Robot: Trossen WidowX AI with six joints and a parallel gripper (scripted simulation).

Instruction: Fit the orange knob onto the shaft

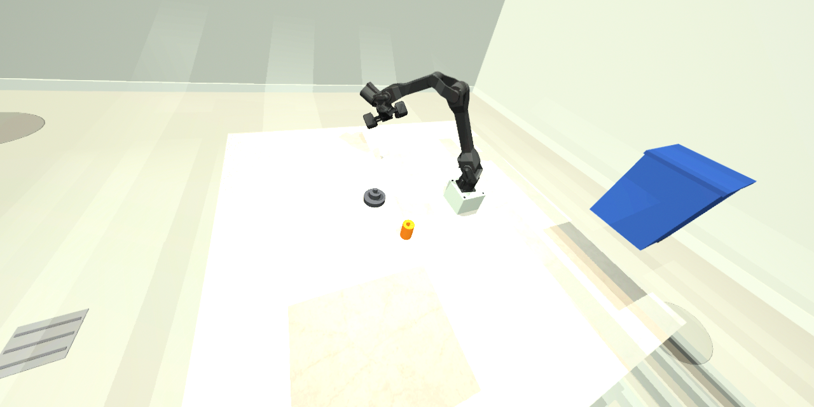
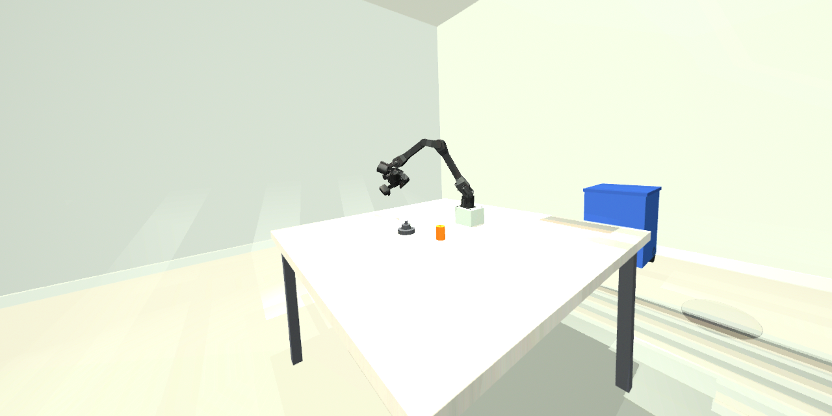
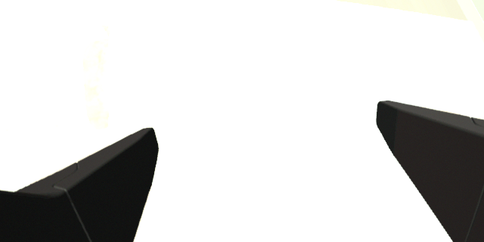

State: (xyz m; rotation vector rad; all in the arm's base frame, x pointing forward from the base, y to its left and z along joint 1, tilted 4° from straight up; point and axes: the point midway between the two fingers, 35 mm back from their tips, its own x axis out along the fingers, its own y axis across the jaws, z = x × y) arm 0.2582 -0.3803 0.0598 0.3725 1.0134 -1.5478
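My gripper tip is 20 mm short of the orange knob, 530 mm to the right of it and 120 mm above it. From my gripper tip the other things lie so: round pedestal (100 mm ahead, 350 mm to the left, 120 mm below).
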